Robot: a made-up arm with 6 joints.
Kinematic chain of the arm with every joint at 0, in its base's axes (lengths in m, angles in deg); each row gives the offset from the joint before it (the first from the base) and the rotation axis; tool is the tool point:
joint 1: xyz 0 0 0.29 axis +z
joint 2: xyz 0 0 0 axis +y
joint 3: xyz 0 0 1.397 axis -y
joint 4: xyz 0 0 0 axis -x
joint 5: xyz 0.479 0 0 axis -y
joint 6: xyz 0 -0.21 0 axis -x
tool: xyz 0 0 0
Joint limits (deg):
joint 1: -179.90..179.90
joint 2: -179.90..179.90
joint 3: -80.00..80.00
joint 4: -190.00..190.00
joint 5: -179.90..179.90
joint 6: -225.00..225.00
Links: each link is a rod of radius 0.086 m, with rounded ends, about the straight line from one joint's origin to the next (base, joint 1, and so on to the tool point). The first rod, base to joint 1, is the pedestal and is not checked.
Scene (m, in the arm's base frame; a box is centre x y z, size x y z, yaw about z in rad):
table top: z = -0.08
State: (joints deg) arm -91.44 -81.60 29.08 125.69 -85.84 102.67
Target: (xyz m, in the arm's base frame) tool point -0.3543 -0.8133 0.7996
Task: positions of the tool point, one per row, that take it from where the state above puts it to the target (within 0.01 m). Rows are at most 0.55 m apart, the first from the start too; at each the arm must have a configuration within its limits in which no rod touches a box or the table.
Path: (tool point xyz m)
1: 0.2383 1.4074 1.3119
2: 0.2634 1.0058 1.6151
3: 0.2341 0.5603 1.7724
4: 0.1565 0.1287 1.7869
5: 0.0463 -0.2419 1.6806
6: -0.0758 -0.5217 1.4893
7: -0.1906 -0.7018 1.2544
8: -0.2847 -0.7913 1.0148
9: -0.3543 -0.8133 0.7995

